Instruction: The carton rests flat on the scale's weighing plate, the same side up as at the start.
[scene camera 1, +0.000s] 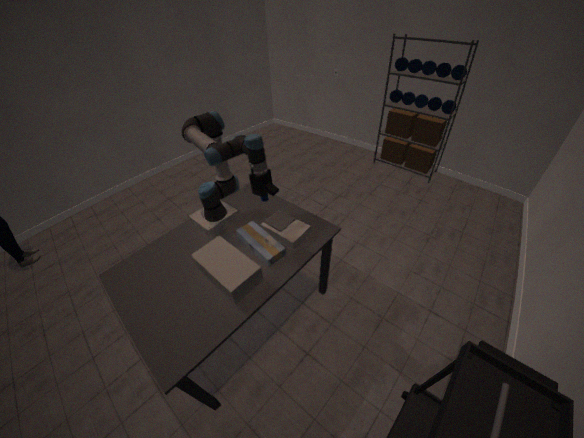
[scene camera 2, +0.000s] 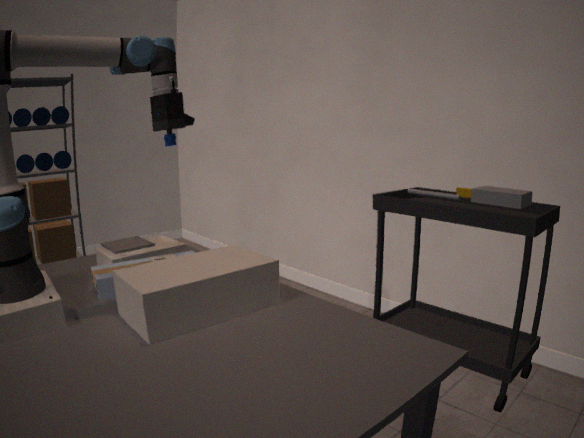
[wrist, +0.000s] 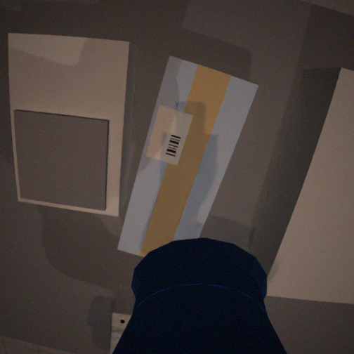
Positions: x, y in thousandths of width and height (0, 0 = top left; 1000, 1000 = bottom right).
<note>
In view: my suction cup (wrist: 566, 815), a carton (scene camera 1: 461, 572), a beige block (scene camera 1: 398, 622) and a scale (scene camera 2: 227, 567).
The carton also shows in the wrist view (wrist: 564, 321). The beige block also shows in the wrist view (wrist: 838, 679). The scale also shows in the wrist view (wrist: 210, 273).
</note>
